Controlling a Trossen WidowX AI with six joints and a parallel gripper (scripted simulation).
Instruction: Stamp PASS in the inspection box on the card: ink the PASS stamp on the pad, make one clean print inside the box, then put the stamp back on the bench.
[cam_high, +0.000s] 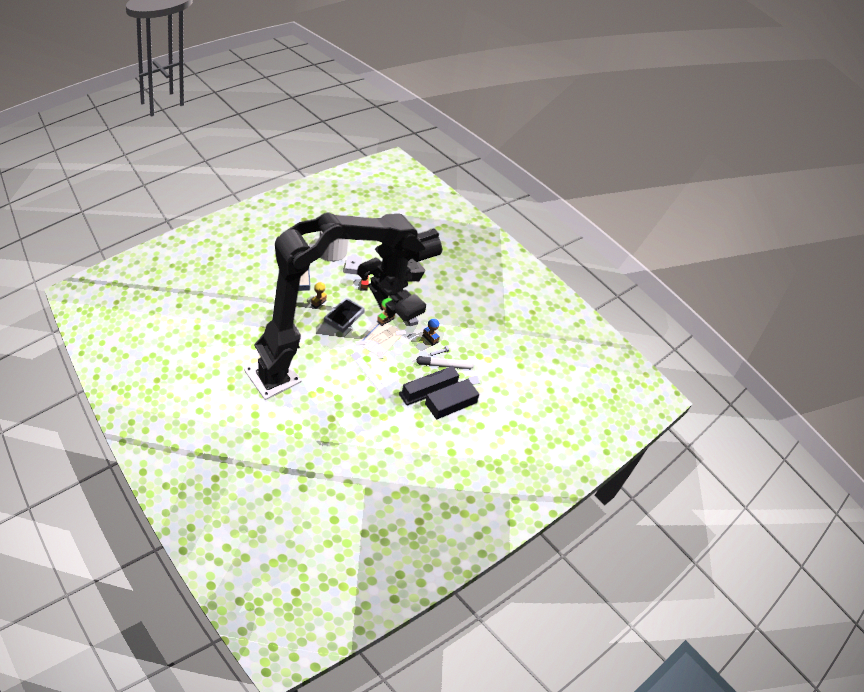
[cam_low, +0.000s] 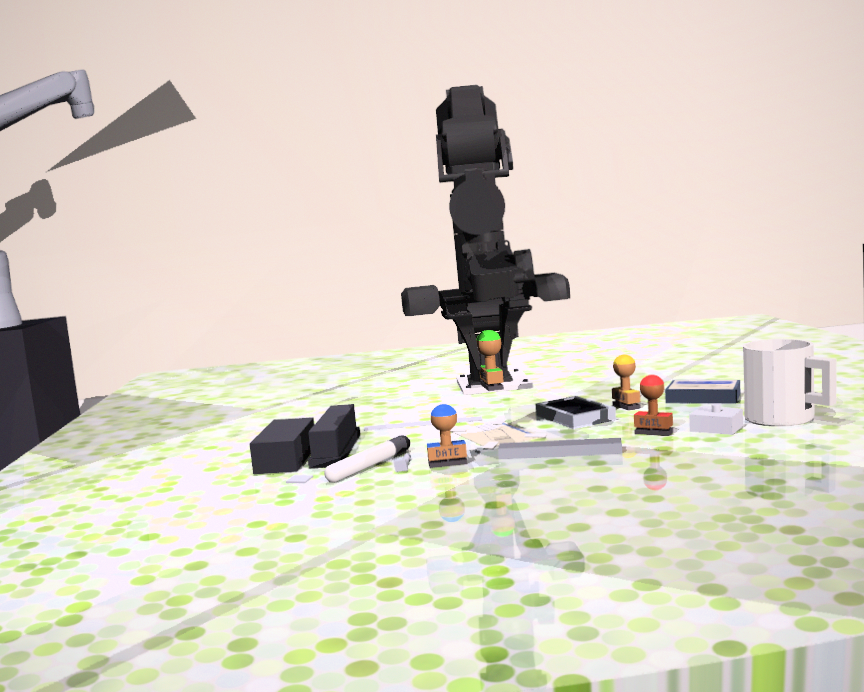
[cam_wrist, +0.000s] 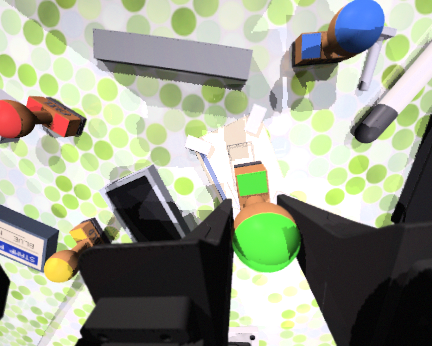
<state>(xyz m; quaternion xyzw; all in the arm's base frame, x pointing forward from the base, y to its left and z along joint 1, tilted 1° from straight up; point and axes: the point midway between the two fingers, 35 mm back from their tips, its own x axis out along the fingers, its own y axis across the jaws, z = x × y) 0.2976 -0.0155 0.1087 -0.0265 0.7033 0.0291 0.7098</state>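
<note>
Now: gripper tip 1 cm past the beige card and 8 cm above it. The rest, counted from my gripper tip: ink pad 5 cm behind, 10 cm to the left, 8 cm below; then blue date stamp 10 cm ahead, 6 cm to the right, 6 cm below; then green-knobbed pass stamp right at my gripper tip.
</note>
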